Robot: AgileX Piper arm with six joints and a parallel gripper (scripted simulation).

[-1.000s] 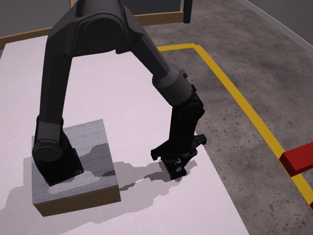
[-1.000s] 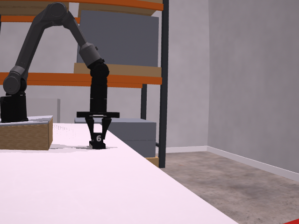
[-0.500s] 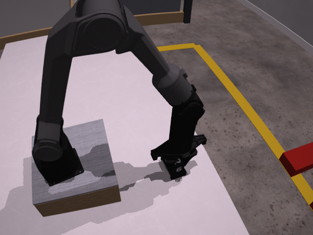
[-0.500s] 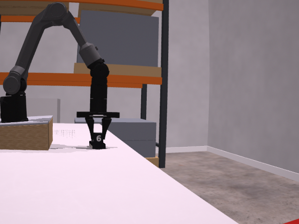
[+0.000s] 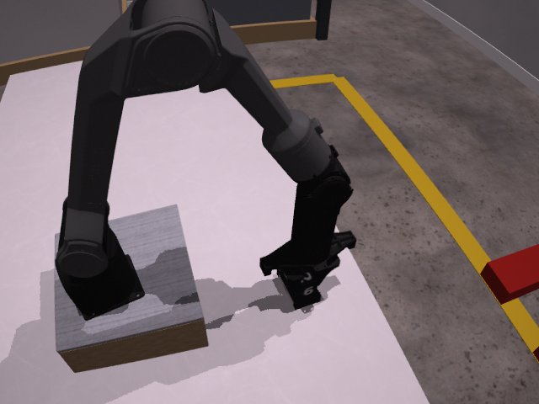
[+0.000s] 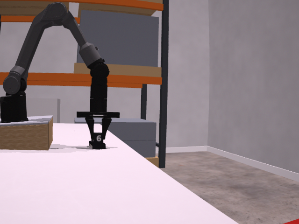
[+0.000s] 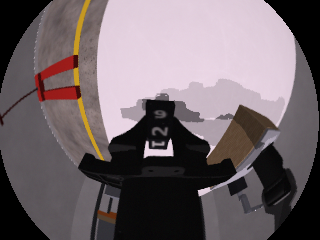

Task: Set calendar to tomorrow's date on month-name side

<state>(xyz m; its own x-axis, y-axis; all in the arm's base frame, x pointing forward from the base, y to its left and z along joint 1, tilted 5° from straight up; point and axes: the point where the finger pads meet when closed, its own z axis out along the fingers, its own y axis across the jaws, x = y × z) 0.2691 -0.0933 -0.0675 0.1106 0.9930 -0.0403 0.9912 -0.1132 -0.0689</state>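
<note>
My hand is right at the cube. Round my hand: black base 3 cm below, 2 cm to the left.
</note>
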